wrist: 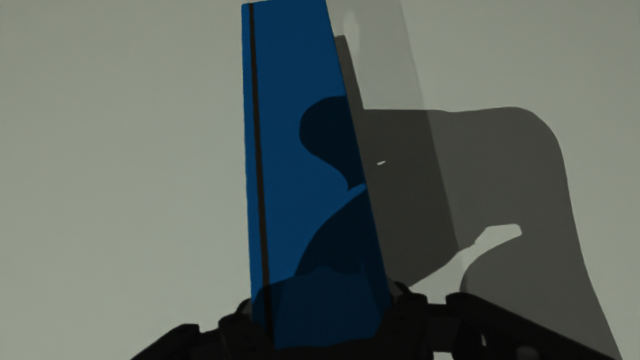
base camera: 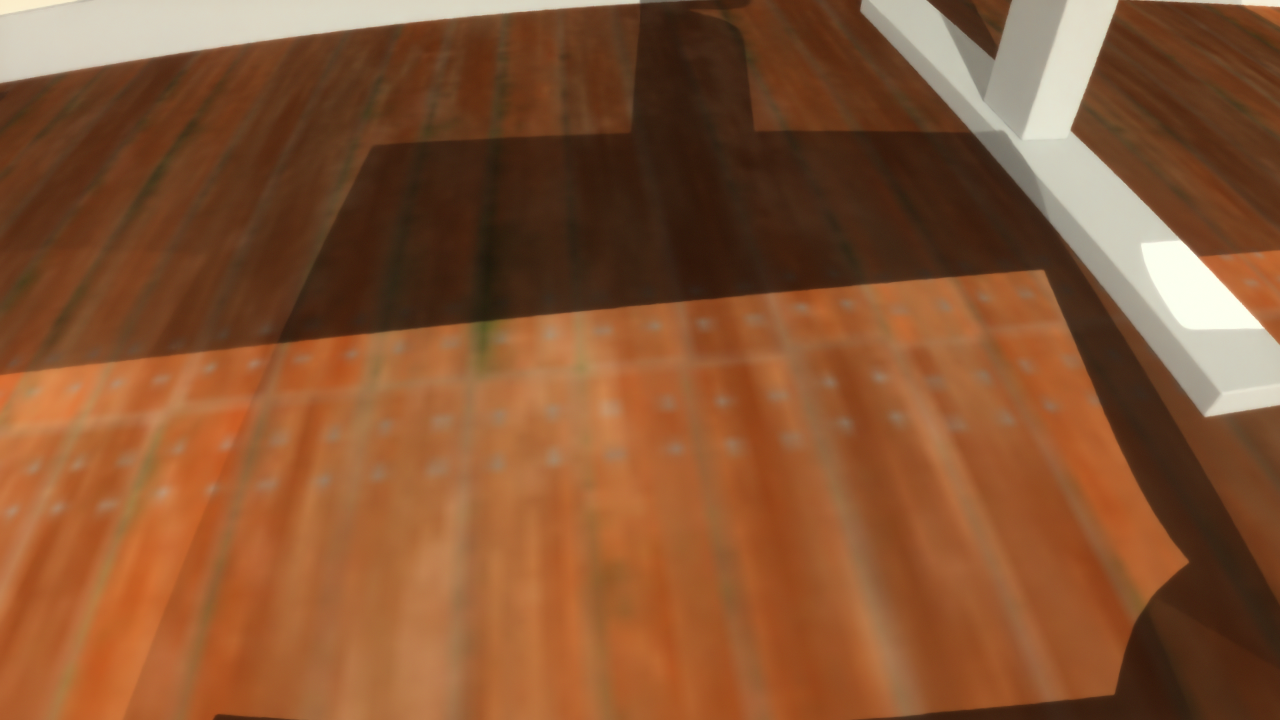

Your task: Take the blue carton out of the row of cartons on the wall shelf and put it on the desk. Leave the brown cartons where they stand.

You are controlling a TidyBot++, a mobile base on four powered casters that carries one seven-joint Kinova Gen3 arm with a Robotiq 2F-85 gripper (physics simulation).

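Places are measured from the arm's base along level axes (x back, y right, z up), in millimetres.
Where they show: gripper, fingertip midpoint: [wrist: 323,298].
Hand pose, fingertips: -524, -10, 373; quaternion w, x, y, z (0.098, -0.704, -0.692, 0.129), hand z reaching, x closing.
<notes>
Each offset is from my fingertips to the top centre of the thing, as dx, dy, dz. "spot": to the spot under its first point. Level surfaces: height alone.
The blue carton @(-66, -1, +45) [wrist: 295,60] is long in the wrist view, with a dark stripe near its left edge. My gripper [wrist: 323,298] is shut on its near end, with one black finger on each side. Behind the carton lies a pale, flat surface @(dz -49) [wrist: 125,150] that looks like the desk top. Dark shadows of the arm and carton fall on it, close along the carton's right side. Whether the carton touches this surface cannot be told. The brown cartons and the wall shelf do not show in either view.
In the base view a white upright leg @(spot: -166, +357, -675) [base camera: 1051,71] stands on a long white foot bar [base camera: 1096,210] at the right. A pale wall base [base camera: 223,19] runs along the upper left. Wooden floor @(dz -769) [base camera: 581,537] lies in front, crossed by broad shadows.
</notes>
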